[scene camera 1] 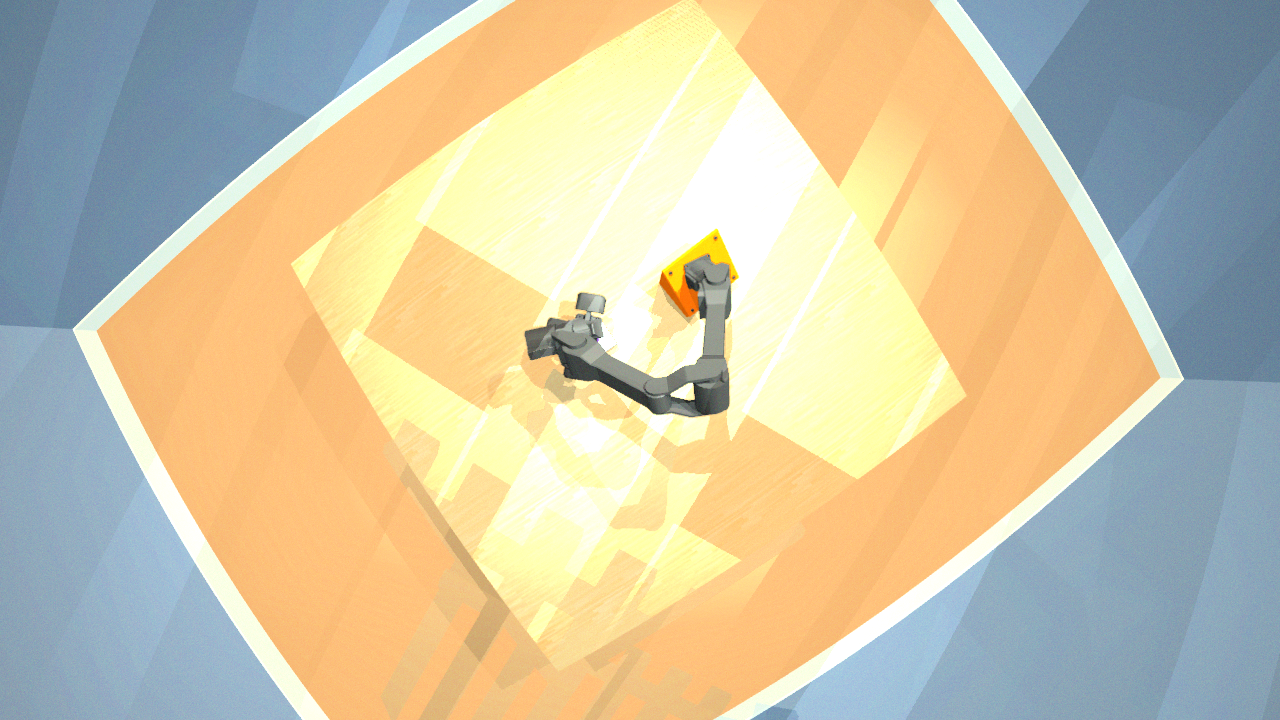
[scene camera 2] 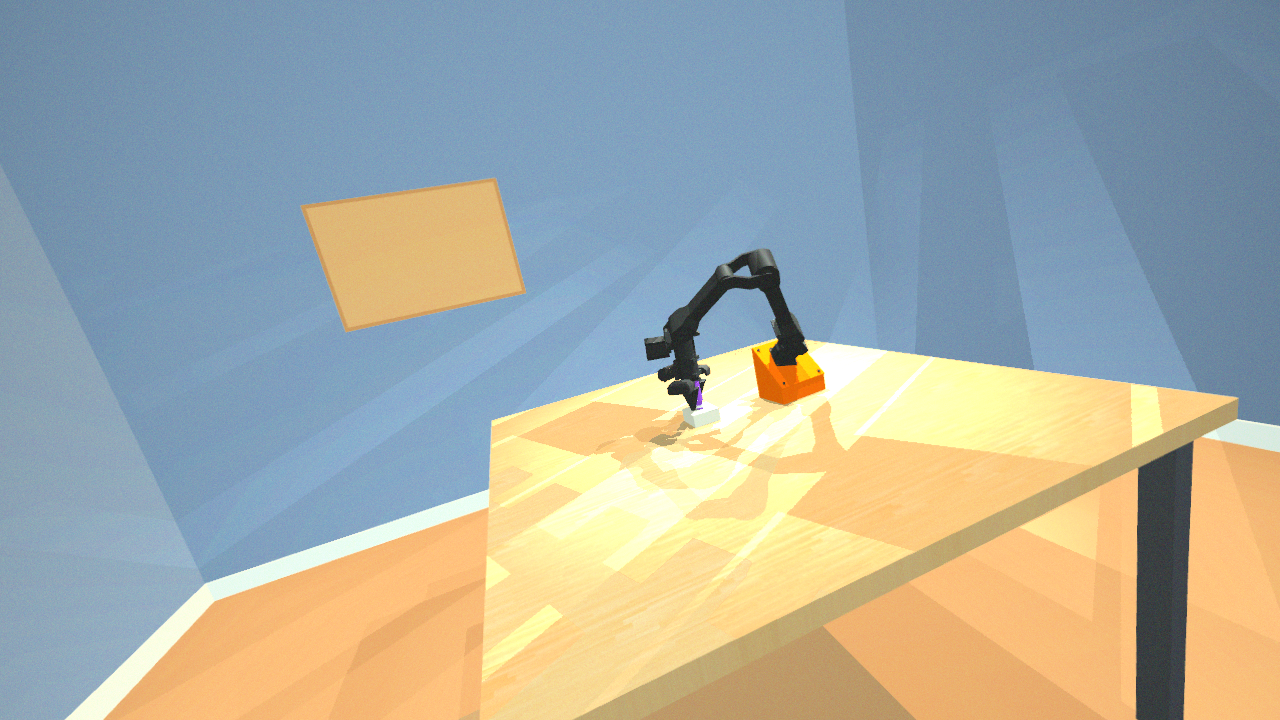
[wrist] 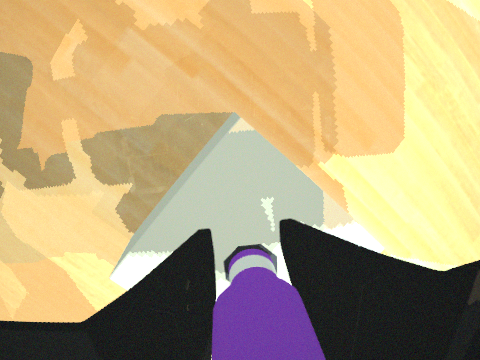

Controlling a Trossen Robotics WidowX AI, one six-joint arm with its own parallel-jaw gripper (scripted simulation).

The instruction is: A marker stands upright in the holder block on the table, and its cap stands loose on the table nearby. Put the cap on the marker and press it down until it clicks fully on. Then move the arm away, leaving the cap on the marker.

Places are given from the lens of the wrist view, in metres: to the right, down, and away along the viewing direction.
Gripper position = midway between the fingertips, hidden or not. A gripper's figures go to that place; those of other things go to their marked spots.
my gripper (wrist: 246,236): 0.00, 0.02, 0.10
white holder block (wrist: 227,124): 0.00, -0.02, 0.10
